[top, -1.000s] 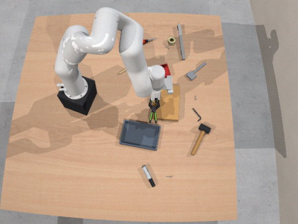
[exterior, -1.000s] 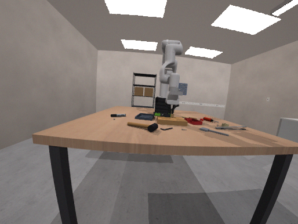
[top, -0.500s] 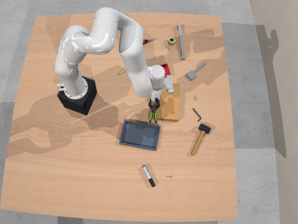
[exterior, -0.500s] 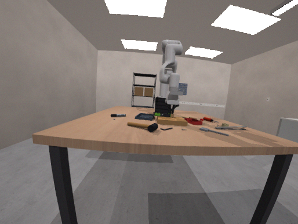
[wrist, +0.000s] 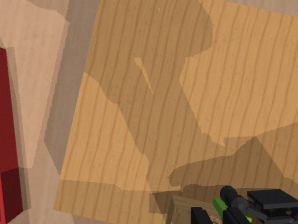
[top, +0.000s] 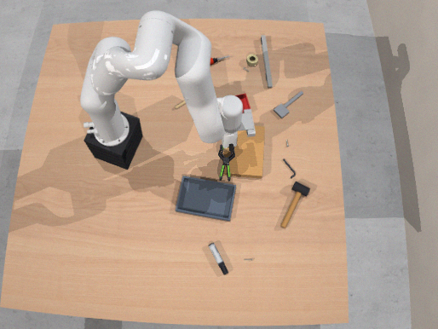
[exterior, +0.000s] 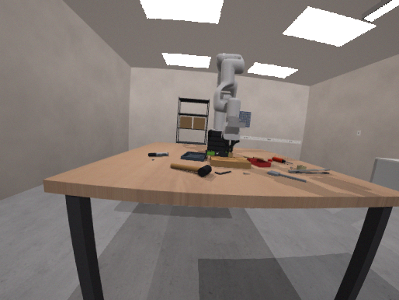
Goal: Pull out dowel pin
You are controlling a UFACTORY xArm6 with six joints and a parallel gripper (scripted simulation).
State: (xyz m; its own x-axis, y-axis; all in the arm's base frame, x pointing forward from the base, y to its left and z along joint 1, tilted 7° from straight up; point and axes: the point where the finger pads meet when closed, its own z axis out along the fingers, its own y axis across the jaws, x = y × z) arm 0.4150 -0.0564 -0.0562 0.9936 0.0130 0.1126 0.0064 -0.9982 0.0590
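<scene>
My hand is 2 cm above the dowel pin. From my hand the other things lie so: small wooden block: 4 cm below; red tray: 17 cm to the left, 7 cm below, 4 cm ahead; dark grey tray: 18 cm to the right, 11 cm behind, 7 cm below.
</scene>
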